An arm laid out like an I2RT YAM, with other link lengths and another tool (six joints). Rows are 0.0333 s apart.
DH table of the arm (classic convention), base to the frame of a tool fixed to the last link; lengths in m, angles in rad. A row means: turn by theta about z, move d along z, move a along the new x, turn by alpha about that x. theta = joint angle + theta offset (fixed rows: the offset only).
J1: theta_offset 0  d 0.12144  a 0.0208  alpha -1.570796
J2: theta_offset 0  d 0  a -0.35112  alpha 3.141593
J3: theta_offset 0.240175  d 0  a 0.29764  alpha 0
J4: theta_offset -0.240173  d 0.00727  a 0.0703  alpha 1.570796
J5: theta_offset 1.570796  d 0.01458  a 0  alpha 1.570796
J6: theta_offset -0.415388  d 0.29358  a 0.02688  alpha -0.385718
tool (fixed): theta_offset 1.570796  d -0.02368  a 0  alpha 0
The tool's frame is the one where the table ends.
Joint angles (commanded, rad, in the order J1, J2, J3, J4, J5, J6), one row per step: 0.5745, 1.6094, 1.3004, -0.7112, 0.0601, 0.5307; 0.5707, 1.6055, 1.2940, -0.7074, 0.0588, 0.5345; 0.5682, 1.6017, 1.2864, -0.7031, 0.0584, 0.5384; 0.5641, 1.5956, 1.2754, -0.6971, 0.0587, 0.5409; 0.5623, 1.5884, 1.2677, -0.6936, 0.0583, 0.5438; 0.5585, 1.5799, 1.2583, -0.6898, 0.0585, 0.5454; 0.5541, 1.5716, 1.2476, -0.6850, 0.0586, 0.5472; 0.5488, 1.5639, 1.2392, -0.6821, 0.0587, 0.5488; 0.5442, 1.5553, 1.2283, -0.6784, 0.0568, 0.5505; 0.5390, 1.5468, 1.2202, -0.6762, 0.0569, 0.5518
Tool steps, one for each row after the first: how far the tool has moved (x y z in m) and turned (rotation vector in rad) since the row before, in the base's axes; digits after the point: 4 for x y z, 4 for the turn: -0.0002, -0.0020, -0.0006, 0.0034, 0.0004, -0.0064; -0.0006, -0.0018, -0.0011, 0.0024, 0.0007, -0.0056; -0.0007, -0.0030, -0.0012, 0.0016, -0.0005, -0.0064; -0.0011, -0.0016, 0.0004, 0.0033, -0.0017, -0.0040; -0.0010, -0.0029, 0.0003, 0.0022, -0.0022, -0.0053; -0.0010, -0.0032, -0.0003, 0.0021, -0.0017, -0.0060; -0.0007, -0.0035, 0.0001, 0.0019, -0.0016, -0.0067; -0.0016, -0.0030, -0.0006, 0.0029, 0.0000, -0.0050; -0.0008, -0.0035, 0.0005, 0.0019, -0.0020, -0.0063
